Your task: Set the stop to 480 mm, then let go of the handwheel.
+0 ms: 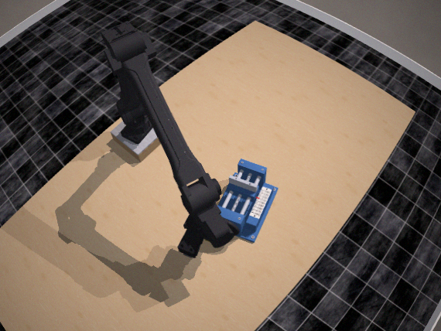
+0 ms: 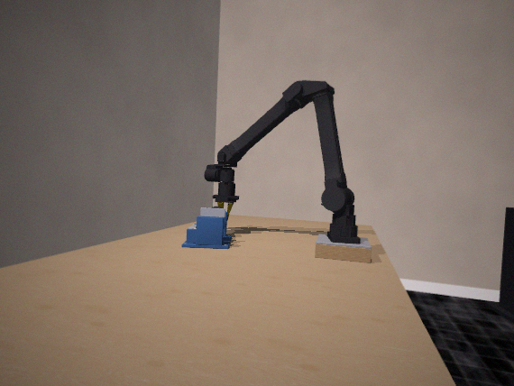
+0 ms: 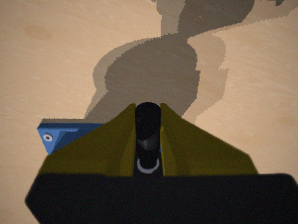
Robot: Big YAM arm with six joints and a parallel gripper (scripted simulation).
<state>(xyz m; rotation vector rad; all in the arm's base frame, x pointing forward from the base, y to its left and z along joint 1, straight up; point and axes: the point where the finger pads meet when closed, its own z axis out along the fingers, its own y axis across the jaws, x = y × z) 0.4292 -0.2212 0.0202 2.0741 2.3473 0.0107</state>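
Now: the sliding stop block 18 cm to the left of my hand, 2 cm ahead of it and 2 cm above it. From my hand the other things lie so: black handwheel handle (1 cm to the left); black handwheel (3 cm to the left).
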